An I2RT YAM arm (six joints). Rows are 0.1 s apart.
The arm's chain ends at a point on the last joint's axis. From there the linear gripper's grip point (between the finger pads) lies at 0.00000 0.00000 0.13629 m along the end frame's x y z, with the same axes.
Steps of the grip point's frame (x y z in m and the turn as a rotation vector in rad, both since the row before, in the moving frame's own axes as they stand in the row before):
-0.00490, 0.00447, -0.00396, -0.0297, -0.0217, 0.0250
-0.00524, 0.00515, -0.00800, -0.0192, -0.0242, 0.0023
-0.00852, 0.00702, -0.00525, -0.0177, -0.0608, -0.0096
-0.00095, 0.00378, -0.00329, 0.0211, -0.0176, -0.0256
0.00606, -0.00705, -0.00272, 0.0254, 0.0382, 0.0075
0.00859, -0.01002, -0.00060, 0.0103, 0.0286, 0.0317
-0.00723, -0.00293, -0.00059, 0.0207, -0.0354, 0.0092
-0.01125, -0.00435, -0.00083, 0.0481, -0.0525, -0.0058
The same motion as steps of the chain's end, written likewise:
-0.00189, 0.00046, -0.00387, -0.0297, -0.0217, 0.0250
-0.00194, 0.00254, -0.00793, -0.0192, -0.0242, 0.0023
-0.00025, 0.00457, -0.00498, -0.0177, -0.0608, -0.0096
0.00148, 0.00662, -0.00324, 0.0211, -0.0176, -0.0256
0.00084, -0.00361, -0.00258, 0.0254, 0.0382, 0.0075
0.00467, -0.00868, -0.00054, 0.0103, 0.0286, 0.0317
-0.00242, -0.00009, -0.00048, 0.0207, -0.0354, 0.0092
-0.00408, 0.00218, -0.00048, 0.0481, -0.0525, -0.0058

